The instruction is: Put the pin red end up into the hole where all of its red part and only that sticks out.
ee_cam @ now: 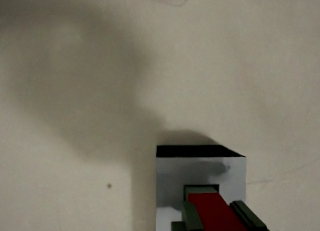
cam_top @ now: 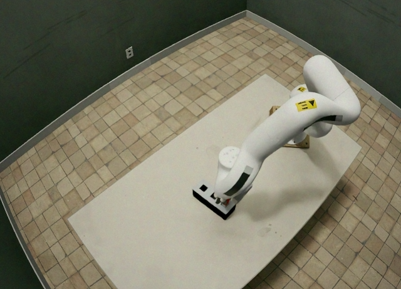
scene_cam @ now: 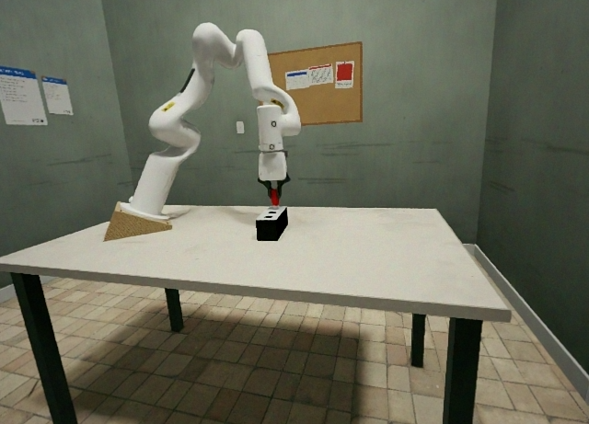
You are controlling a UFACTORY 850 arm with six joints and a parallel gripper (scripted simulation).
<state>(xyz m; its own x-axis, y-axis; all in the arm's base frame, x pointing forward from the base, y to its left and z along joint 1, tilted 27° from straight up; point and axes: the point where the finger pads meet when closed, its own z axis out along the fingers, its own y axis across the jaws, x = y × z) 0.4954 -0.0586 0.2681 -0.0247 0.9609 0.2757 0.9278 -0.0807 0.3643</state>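
Now: hand 10 mm above the pin. Also, from my hand: black block (60 mm to the right, 100 mm below).
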